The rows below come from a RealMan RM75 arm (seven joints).
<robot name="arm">
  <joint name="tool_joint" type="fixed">
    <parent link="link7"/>
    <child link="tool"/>
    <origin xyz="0 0 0"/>
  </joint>
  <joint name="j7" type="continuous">
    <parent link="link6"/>
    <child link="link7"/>
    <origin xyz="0 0.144 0" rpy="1.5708 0 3.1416"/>
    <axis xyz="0 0 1"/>
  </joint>
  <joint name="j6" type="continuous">
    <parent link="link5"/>
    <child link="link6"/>
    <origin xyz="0 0 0" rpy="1.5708 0 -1.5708"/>
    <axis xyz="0 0 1"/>
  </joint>
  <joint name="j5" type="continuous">
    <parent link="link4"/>
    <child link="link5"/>
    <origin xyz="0 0.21 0" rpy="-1.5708 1.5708 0"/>
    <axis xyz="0 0 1"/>
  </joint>
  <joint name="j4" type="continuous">
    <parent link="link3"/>
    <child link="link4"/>
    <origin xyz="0 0 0" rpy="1.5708 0 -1.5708"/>
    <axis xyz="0 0 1"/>
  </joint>
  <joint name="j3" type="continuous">
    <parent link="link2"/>
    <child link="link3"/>
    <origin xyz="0.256 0 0" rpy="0 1.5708 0"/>
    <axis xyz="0 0 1"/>
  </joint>
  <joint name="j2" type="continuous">
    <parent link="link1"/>
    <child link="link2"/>
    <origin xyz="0 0 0" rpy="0 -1.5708 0"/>
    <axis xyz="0 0 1"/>
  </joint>
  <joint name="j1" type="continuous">
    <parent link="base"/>
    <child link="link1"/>
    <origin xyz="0 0 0.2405" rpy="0 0 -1.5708"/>
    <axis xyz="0 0 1"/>
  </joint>
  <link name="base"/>
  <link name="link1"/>
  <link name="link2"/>
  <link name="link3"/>
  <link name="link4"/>
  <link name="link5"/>
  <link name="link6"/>
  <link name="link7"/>
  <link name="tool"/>
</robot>
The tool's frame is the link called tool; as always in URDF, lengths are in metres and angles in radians. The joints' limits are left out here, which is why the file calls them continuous.
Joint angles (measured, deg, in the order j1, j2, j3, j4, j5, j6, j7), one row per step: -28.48, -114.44, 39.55, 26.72, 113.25, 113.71, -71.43; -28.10, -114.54, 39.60, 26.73, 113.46, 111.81, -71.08; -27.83, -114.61, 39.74, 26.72, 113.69, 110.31, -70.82; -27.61, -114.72, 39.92, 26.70, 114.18, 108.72, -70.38; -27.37, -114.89, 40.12, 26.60, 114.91, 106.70, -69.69; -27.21, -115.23, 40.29, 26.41, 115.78, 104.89, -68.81; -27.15, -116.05, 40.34, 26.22, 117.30, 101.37, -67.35; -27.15, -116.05, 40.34, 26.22, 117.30, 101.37, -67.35; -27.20, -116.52, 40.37, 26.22, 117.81, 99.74, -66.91; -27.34, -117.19, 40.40, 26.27, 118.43, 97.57, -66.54; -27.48, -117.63, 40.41, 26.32, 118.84, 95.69, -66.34; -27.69, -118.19, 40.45, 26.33, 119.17, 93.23, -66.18; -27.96, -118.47, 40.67, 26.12, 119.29, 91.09, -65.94; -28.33, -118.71, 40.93, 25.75, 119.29, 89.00, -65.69; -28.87, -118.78, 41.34, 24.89, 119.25, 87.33, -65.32; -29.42, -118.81, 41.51, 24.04, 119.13, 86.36, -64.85; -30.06, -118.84, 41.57, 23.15, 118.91, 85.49, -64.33; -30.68, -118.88, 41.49, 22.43, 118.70, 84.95, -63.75; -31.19, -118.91, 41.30, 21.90, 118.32, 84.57, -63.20
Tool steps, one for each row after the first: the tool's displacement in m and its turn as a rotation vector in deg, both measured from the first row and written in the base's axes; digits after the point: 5 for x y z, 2 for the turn. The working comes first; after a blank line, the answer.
Tool pose at each row, in the base's axes (x y z in m, rotation vector in deg; the steps are taken from these numbers as rounded here): -0.25920, 0.26275, 0.01384, 161.04, 28.97, 59.80; -0.26324, 0.26420, 0.01109, 162.89, 30.23, 58.84; -0.26649, 0.26519, 0.00875, 164.27, 31.20, 57.83; -0.26992, 0.26601, 0.00574, 165.72, 31.94, 56.40; -0.27429, 0.26681, 0.00157, 167.53, 32.71, 54.45; -0.27768, 0.26679, -0.00375, -168.93, -33.03, -52.59; -0.28245, 0.26843, -0.01382, -168.35, -32.76, -48.39; -0.28245, 0.26843, -0.01382, -168.35, -32.76, -48.39; -0.28369, 0.26980, -0.01857, -167.98, -32.70, -46.72; -0.28473, 0.27206, -0.02487, -167.46, -32.75, -44.61; -0.28597, 0.27461, -0.02913, -166.84, -32.84, -42.75; -0.28725, 0.27823, -0.03444, -165.88, -33.06, -40.57; -0.28862, 0.28169, -0.03829, -165.13, -33.07, -38.63; -0.28947, 0.28534, -0.04214, -164.41, -33.04, -36.91; -0.28957, 0.28796, -0.04623, -164.23, -32.97, -35.64; -0.28850, 0.28993, -0.04929, -164.21, -32.66, -35.22; -0.28669, 0.29233, -0.05215, -164.13, -32.23, -35.09; -0.28430, 0.29466, -0.05427, -164.09, -31.53, -35.27; -0.28190, 0.29716, -0.05538, -163.78, -30.83, -35.72

-0.00404, 0.00145, -0.00275, 1.11, 1.29, 1.06; -0.00729, 0.00244, -0.00509, 1.83, 2.40, 1.82; -0.01072, 0.00326, -0.00810, 2.47, 3.75, 2.40; -0.01509, 0.00406, -0.01227, 3.26, 5.50, 2.99; -0.01848, 0.00404, -0.01759, 3.80, 7.03, 3.25; -0.02325, 0.00568, -0.02766, 5.08, 9.76, 3.66; -0.02325, 0.00568, -0.02766, 5.08, 9.76, 3.66; -0.02449, 0.00705, -0.03241, 5.67, 10.86, 3.90; -0.02553, 0.00931, -0.03871, 6.38, 12.25, 4.29; -0.02677, 0.01186, -0.04297, 7.12, 13.48, 4.73; -0.02805, 0.01548, -0.04828, 8.11, 14.94, 5.40; -0.02942, 0.01894, -0.05213, 8.96, 16.25, 5.85; -0.03027, 0.02259, -0.05598, 9.77, 17.42, 6.24; -0.03037, 0.02521, -0.06007, 10.07, 18.28, 6.34; -0.02930, 0.02718, -0.06313, 10.25, 18.57, 6.20; -0.02749, 0.02958, -0.06599, 10.50, 18.67, 6.01; -0.02510, 0.03191, -0.06811, 10.81, 18.56, 5.63; -0.02270, 0.03441, -0.06922, 11.32, 18.27, 5.36
